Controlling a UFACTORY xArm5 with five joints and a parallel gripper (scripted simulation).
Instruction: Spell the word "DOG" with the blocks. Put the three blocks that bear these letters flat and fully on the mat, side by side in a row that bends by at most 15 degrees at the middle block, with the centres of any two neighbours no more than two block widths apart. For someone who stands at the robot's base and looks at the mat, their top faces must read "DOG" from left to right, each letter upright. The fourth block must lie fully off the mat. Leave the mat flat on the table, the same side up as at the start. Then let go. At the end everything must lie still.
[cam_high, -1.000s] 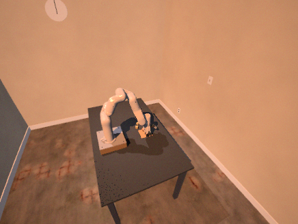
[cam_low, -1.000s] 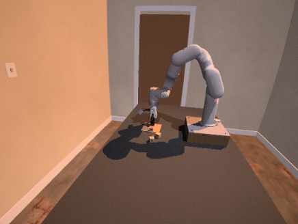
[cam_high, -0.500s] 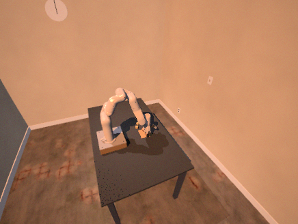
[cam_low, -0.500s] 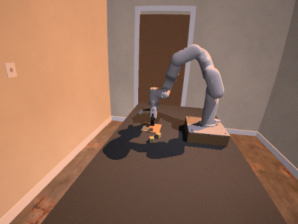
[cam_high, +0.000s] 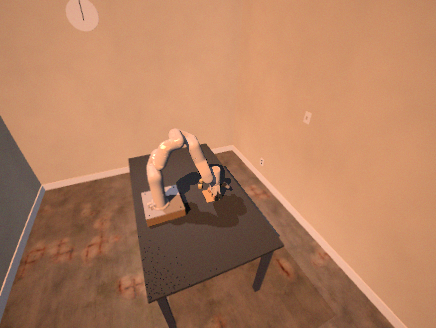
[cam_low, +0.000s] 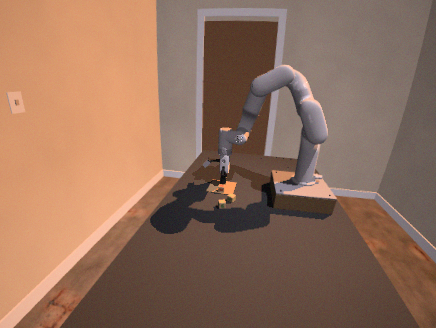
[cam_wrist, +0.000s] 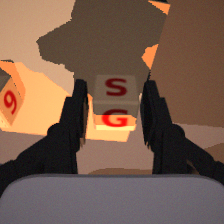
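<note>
Right now the orange mat is 1 cm ahead of my hand, 5 cm to the left of it and 2 cm below it.
</note>
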